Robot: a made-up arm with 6 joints.
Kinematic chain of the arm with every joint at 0, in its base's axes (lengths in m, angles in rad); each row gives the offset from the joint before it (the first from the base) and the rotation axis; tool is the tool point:
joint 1: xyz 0 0 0.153 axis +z
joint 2: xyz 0 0 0 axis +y
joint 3: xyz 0 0 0.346 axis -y
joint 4: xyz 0 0 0 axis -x
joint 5: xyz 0.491 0 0 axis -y
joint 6: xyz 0 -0.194 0 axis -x
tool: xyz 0 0 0
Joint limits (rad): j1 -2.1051..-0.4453 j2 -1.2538..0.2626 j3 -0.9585..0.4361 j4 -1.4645..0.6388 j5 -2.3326..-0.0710 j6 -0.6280..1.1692
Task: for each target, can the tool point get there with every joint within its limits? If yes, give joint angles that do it. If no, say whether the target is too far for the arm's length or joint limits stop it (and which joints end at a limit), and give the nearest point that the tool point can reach.
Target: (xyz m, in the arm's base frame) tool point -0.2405 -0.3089 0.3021
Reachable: yes | joints -1.7162 -0.3487 -0.6792 -0.0915 -0.4706 -0.1088
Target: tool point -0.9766 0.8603 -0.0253
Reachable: no: too far | nearest point -0.3944 0.3474 0.7346 | short by 1.086 m
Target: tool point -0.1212 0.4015 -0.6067
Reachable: no: joint limits stop it (at a limit: joint 1, joint 2, joint 3) | nearest point -0.1114 -0.0391 -0.0353 | short by 0.722 m
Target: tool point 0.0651 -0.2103 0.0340
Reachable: yes | joints -0.9981 -0.0986 -0.8213 -1.2607 -1.3967 0.8761
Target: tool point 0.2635 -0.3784 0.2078
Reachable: yes | joints -0.6956 0.0610 -0.2414 -0.8933 -2.1432 0.6421
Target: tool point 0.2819 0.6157 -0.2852
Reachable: no: joint limits stop it (at a limit: joint 1, joint 2, joint 3, joint 4) | nearest point 0.0605 -0.0517 -0.0402 | short by 0.745 m
